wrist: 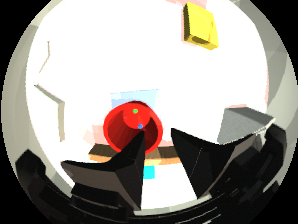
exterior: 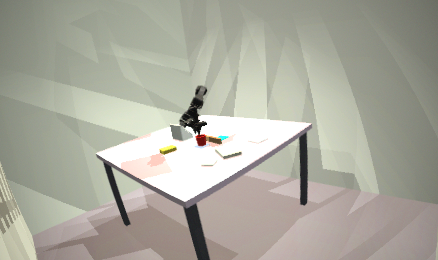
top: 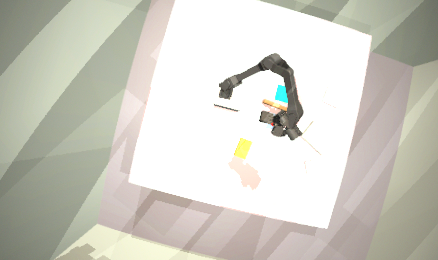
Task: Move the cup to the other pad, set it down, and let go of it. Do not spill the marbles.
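Right now the red cup is 30 mm ahead of my gripper tip and 40 mm below it. Also, from my gripper tip: wooden bar (40 mm ahead, 90 mm to the left, 70 mm below); cyan pad (60 mm ahead, 180 mm to the left, 90 mm below); pale blue pad (30 mm ahead, 90 mm below).
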